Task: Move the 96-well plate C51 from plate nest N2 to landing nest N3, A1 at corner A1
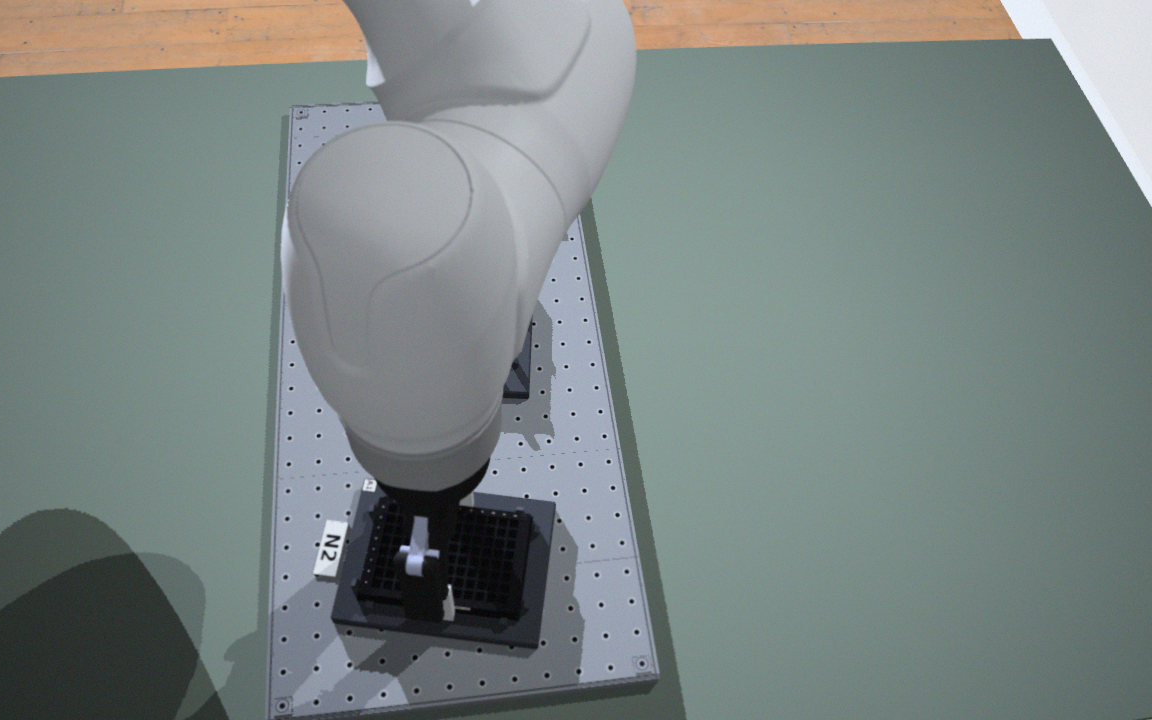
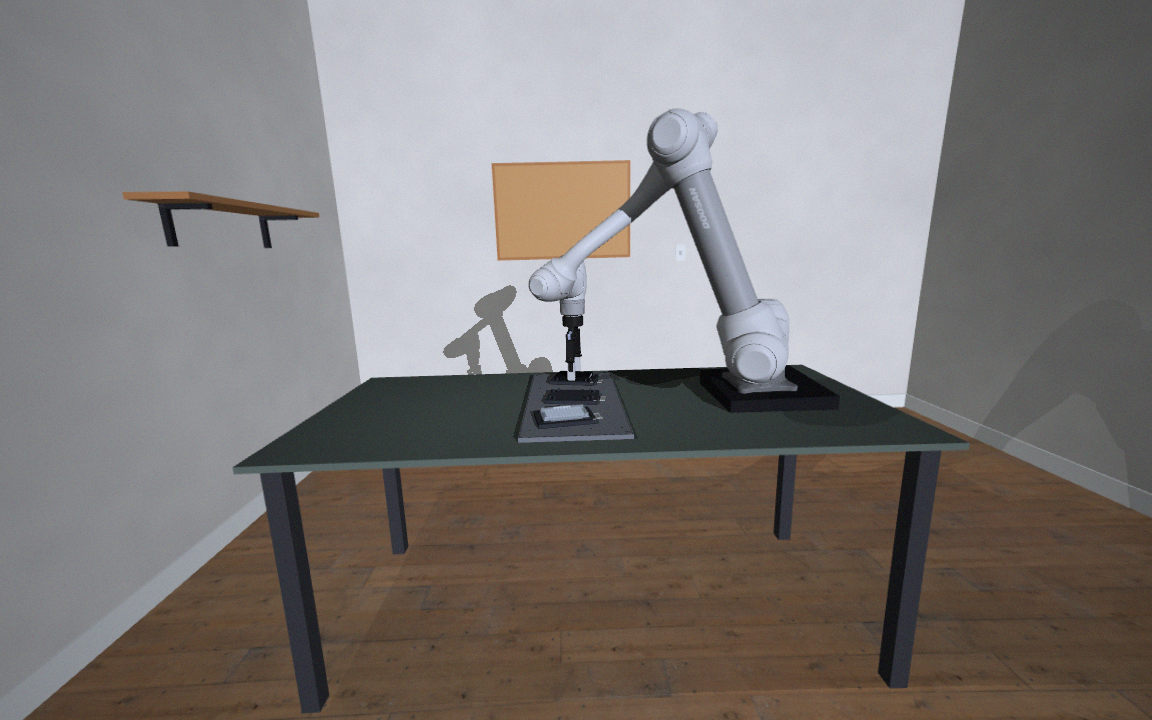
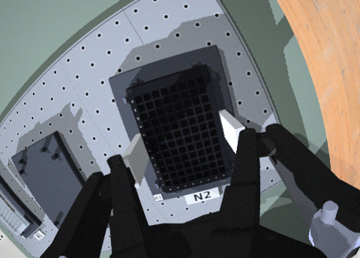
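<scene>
The plate nest N2 is 4 cm below my hand. The rest, counted from my hand: N2 label (9 cm behind, 4 cm below, 2 cm to the left); landing nest N3 (22 cm to the left, 4 cm below, 1 cm ahead); black 96-well plate C51 (2 cm below).
</scene>
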